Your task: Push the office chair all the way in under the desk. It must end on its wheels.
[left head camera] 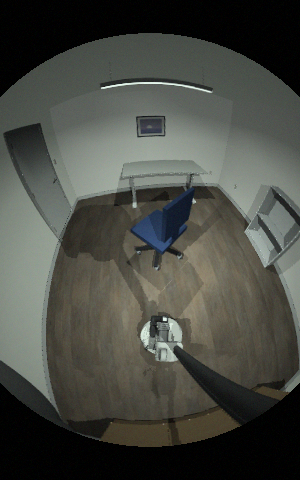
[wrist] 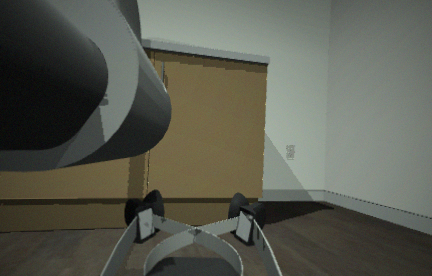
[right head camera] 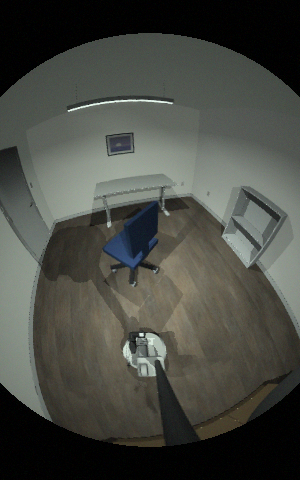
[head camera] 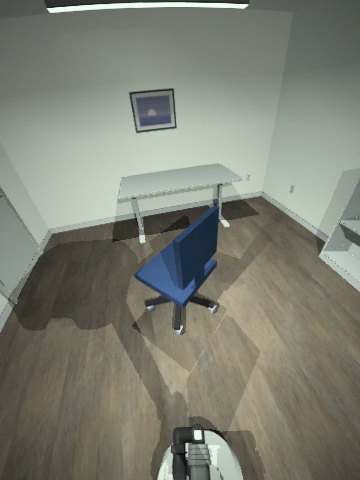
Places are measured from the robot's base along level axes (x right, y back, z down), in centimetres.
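Pixels of known places: gripper, fingertip midpoint: (left head camera: 150,351) (wrist: 196,207) (right head camera: 133,367).
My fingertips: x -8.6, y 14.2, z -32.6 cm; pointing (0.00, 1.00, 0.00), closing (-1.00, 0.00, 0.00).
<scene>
Behind a point stands the place of what it marks.
The blue office chair (head camera: 197,250) @[x 7.1, y -95.6, z -77.4 cm] (left head camera: 177,217) @[x 7.9, y -96.6, z -75.3 cm] (right head camera: 141,232) @[x 6.5, y -94.8, z -76.8 cm] stands upright on its wheels in front of the desk, with floor between it and the desk. Its backrest is at the right and near side, and its seat points to the left and toward the desk. The white desk (head camera: 175,181) @[x -7.5, y -240.5, z -69.3 cm] (left head camera: 162,167) @[x -5.6, y -240.4, z -69.3 cm] (right head camera: 132,185) @[x -5.6, y -232.4, z -69.3 cm] stands against the far wall on two legs. My gripper (wrist: 196,207) @[x -8.6, y 14.2, z -32.6 cm] is open and empty in the wrist view, its two fingertips well apart. It is away from the chair, which does not show in the wrist view.
A white shelf unit (left head camera: 257,247) @[x 165.0, y -117.2, z -5.8 cm] (right head camera: 237,248) @[x 166.7, y -118.4, z -7.3 cm] stands by the right wall. A grey door (left head camera: 37,172) @[x -195.2, y -156.1, z -123.1 cm] (right head camera: 20,200) @[x -197.6, y -166.7, z -109.4 cm] is at the left. A tan cabinet (wrist: 210,125) @[x -13.4, y 125.5, z -49.4 cm] with a light top stands near a room corner in the wrist view. My round base (left head camera: 175,332) @[x 13.2, y -3.6, z -18.7 cm] (right head camera: 159,345) @[x 14.5, y -4.5, z -18.6 cm] is on the near side of the chair.
</scene>
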